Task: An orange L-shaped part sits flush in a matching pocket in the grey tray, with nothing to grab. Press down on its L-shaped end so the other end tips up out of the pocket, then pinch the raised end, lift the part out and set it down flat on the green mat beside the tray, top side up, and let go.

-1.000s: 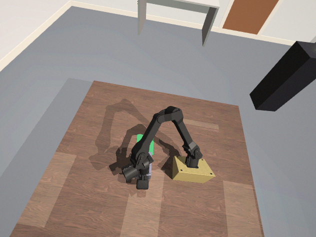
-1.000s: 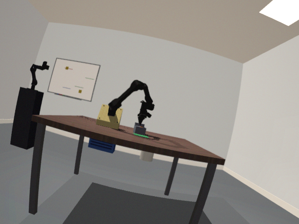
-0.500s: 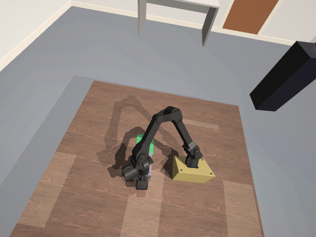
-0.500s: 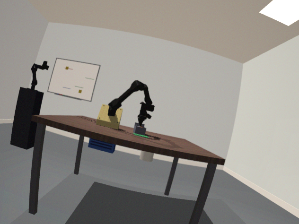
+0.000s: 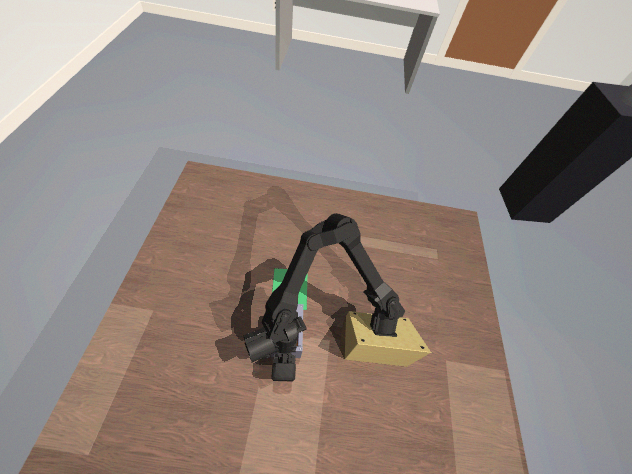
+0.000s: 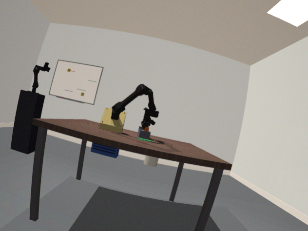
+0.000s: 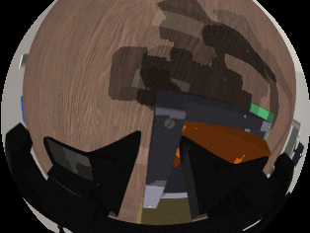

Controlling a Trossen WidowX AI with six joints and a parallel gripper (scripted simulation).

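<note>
My gripper tip is 5 cm to the left of the orange L-shaped part and 1 cm past it. Also, from my gripper tip: green mat (22 cm to the right, 6 cm below).
</note>
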